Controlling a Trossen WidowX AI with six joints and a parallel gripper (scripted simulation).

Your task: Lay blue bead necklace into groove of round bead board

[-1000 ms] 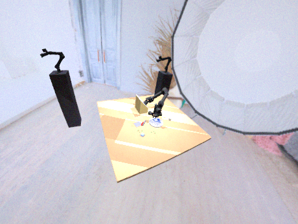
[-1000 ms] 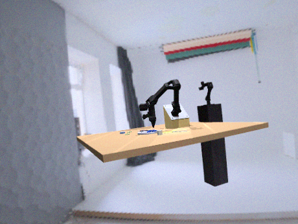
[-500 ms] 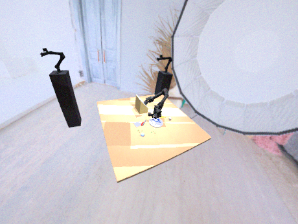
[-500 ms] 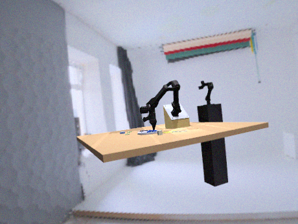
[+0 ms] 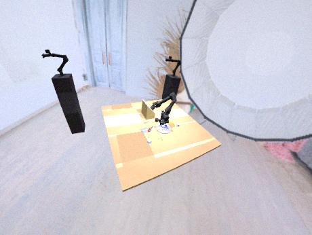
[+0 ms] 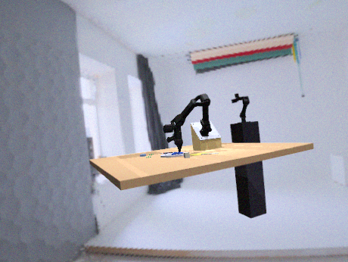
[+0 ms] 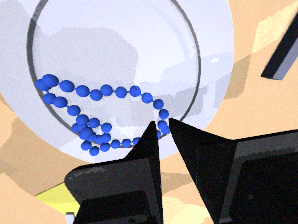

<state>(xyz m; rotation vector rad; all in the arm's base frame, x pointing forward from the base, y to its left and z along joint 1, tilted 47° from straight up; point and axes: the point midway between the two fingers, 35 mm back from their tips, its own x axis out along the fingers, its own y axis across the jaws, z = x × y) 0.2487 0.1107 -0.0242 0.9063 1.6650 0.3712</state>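
The round bead board is 5 cm ahead of my gripper tip, 1 cm to the left of it and 1 cm below it. The rest, counted from my gripper tip: yellow flat piece (17 cm to the left, 8 cm behind, 1 cm below); red-and-grey object (17 cm to the right, 3 cm ahead, 1 cm below); white cylinder (25 cm to the left, 5 cm ahead).
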